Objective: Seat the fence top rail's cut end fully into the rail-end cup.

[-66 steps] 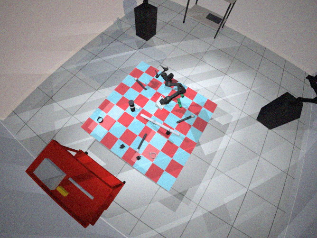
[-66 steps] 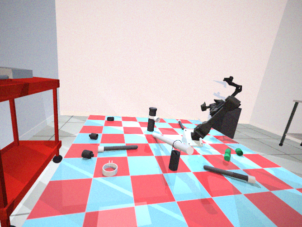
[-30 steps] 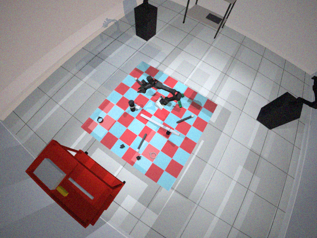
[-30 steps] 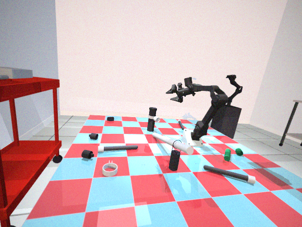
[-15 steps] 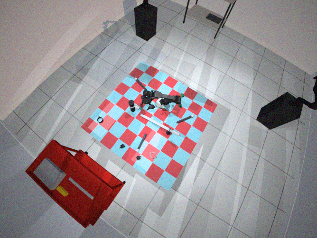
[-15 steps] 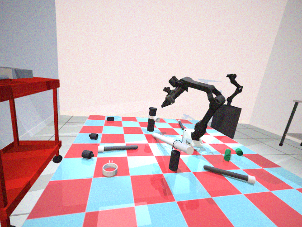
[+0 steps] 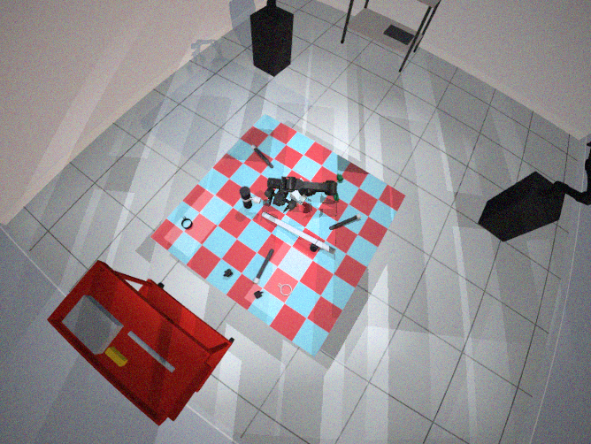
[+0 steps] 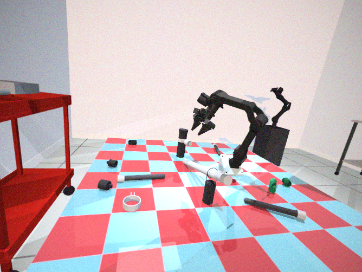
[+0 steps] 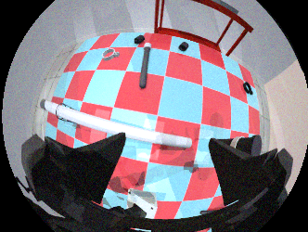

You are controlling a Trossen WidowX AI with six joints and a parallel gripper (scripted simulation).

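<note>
The rail-end cup lies 180 mm to the right of my gripper tip, 110 mm below it and 10 mm behind it. The rest, counted from my gripper tip: shorter dark post (300 mm to the left, 140 mm below, 20 mm behind).
</note>
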